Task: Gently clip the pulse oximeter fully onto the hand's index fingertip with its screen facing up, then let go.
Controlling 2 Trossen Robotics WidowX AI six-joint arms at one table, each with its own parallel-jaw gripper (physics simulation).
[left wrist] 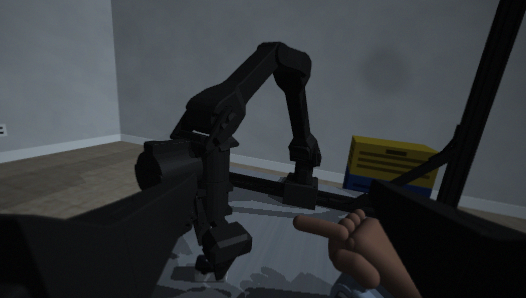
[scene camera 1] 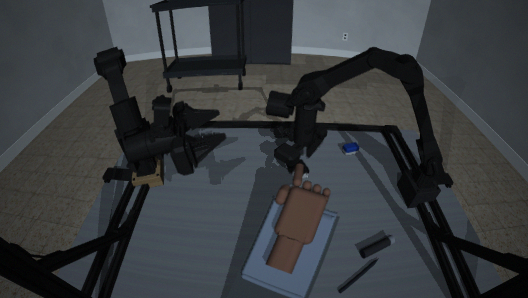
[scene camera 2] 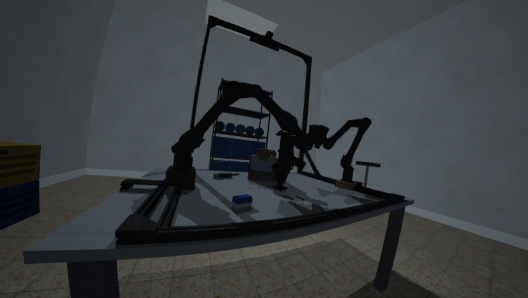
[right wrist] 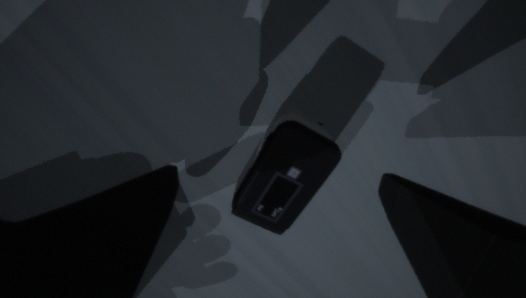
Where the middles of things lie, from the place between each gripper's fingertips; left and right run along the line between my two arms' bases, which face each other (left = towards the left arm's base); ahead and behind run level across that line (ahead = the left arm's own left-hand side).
Now: right hand 20 mm above the pulse oximeter [right wrist: 296, 154] and 10 mm to the left of it. Round my right hand: index finger [left wrist: 334, 231] (170 mm behind, 130 mm above, 20 mm to the left).
Right now the index finger is 16 cm to the right of my left hand, 12 cm below it and 1 cm behind it. From my left hand the other things lie so: pulse oximeter 27 cm below, 18 cm to the right, 16 cm ahead.
